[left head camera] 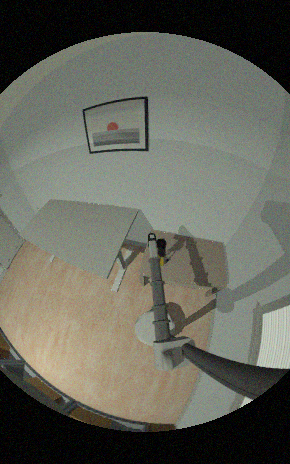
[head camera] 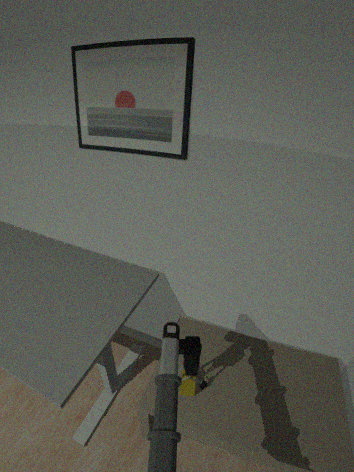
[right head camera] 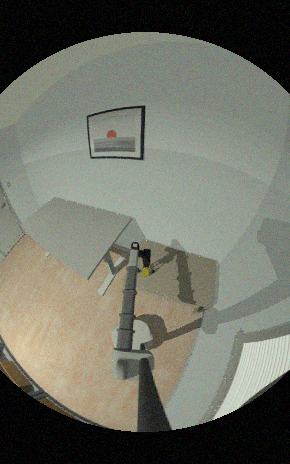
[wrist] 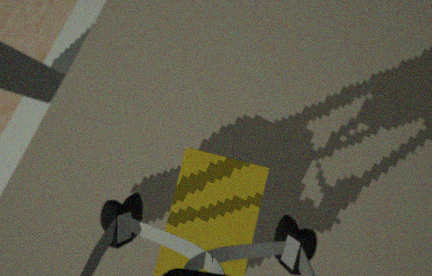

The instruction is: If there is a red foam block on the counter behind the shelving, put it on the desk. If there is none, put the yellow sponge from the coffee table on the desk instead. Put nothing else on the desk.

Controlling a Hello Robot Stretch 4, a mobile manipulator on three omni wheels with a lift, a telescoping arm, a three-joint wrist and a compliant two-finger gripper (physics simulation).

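Pixels of known places: gripper, fingertip midpoint: (left head camera: 159,261) (head camera: 187,386) (right head camera: 145,271) (wrist: 210,221); robot's base at its link origin: (left head camera: 153,326) (right head camera: 132,335).
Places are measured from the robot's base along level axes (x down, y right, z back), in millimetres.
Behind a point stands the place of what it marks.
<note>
A yellow sponge (head camera: 188,387) @[x -468, y 89, z -610 mm] (left head camera: 162,260) @[x -469, y 115, z -621 mm] (right head camera: 146,272) @[x -468, y 101, z -607 mm] (wrist: 225,187) @[x -468, y 97, z -672 mm] lies flat on a low brown top (head camera: 225,420) @[x -423, y 248, z -491 mm] (right head camera: 205,280) @[x -423, y 701, z -539 mm] (wrist: 150,90) @[x -423, y 20, z -742 mm], which looks like the coffee table, near its left edge. My gripper (head camera: 191,384) @[x -423, y 90, z -635 mm] (wrist: 210,221) @[x -423, y 90, z -635 mm] is open above the sponge; in the wrist view its fingertips stand apart on either side of it, and the sponge's near end runs out of view. Gripper shadows cross the sponge. A larger grey top (head camera: 65,310) @[x -694, y -477, z -793 mm] (left head camera: 80,235) @[x -693, y -643, z -801 mm] (right head camera: 80,230) @[x -693, y -582, z -873 mm], which looks like the desk, stands to the left. No red foam block shows.
The telescoping arm (head camera: 166,415) @[x -834, y 3, z -352 mm] (left head camera: 158,295) @[x -836, y 0, z -225 mm] (right head camera: 128,300) @[x -836, y 3, z -248 mm] reaches out beside the grey top's right edge. A white leg foot (head camera: 95,420) stands under that top. A framed picture (head camera: 130,122) @[x -1430, y -228, z -1174 mm] hangs on the wall behind. Part of a shelving unit (left head camera: 50,392) shows at the lower left.
</note>
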